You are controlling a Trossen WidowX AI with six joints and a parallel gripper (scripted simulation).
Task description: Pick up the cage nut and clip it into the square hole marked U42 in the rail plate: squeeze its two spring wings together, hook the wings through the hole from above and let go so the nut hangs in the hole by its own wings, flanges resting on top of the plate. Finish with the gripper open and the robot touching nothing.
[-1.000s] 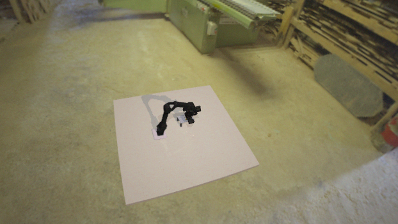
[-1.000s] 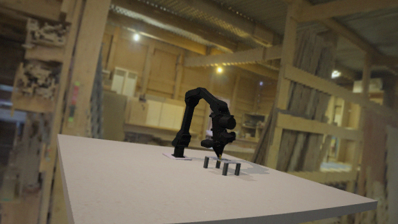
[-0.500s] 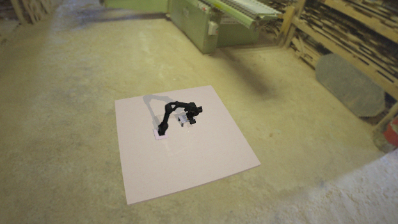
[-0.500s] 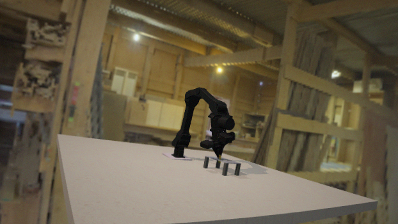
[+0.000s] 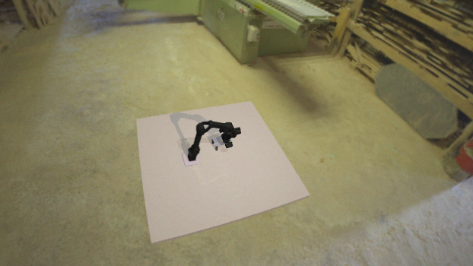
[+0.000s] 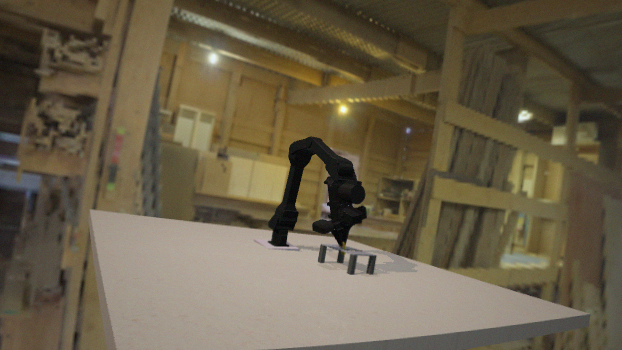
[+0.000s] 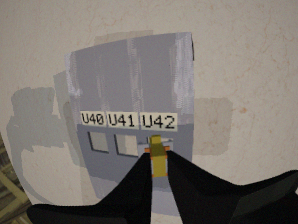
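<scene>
Now: gripper tip 1 cm above the yellow cage nut.
</scene>
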